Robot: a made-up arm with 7 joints.
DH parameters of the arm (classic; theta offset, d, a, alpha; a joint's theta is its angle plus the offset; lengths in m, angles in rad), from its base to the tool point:
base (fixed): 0 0.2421 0.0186 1.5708
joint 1: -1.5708 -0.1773 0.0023 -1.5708
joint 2: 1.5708 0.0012 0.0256 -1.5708
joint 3: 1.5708 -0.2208 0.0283 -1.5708
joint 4: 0 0.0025 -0.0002 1.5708
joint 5: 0 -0.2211 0.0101 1.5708
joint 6: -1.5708 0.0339 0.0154 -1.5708
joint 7: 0 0.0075 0.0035 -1.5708
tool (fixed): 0 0.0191 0 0
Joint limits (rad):
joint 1: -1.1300..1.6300
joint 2: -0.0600..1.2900
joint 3: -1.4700..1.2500
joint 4: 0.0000..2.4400
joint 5: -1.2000..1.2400
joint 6: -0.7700..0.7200
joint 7: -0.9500..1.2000
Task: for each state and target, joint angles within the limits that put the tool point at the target. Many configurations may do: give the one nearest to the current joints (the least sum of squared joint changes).
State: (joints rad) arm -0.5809 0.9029 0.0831 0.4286 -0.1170 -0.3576 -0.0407
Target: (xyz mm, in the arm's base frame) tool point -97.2 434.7 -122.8
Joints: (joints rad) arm -0.4011 0.5063 0.0552 0.2982 -0.1017 -0.3420 -0.1283
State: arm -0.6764 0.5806 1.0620 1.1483 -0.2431 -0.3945 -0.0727
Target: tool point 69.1 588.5 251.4
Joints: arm -0.5062 1.1814 1.2500 0.9492 -0.2496 -0.3529 -0.1288
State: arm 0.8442 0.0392 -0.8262 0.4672 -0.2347 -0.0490 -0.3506
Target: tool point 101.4 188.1 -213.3
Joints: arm 0.1014 -0.0020 -0.8544 0.3060 -0.2054 -0.0312 -0.3092
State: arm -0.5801 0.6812 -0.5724 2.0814 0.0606 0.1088 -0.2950
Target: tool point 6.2 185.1 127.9
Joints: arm -0.7795 1.2900 -1.1018 2.4400 -0.3335 -0.5928 -0.2720
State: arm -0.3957 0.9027 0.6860 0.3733 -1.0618 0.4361 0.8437
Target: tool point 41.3 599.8 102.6
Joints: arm 0.0319 1.1108 0.5956 0.2667 -1.0566 0.2579 0.5053
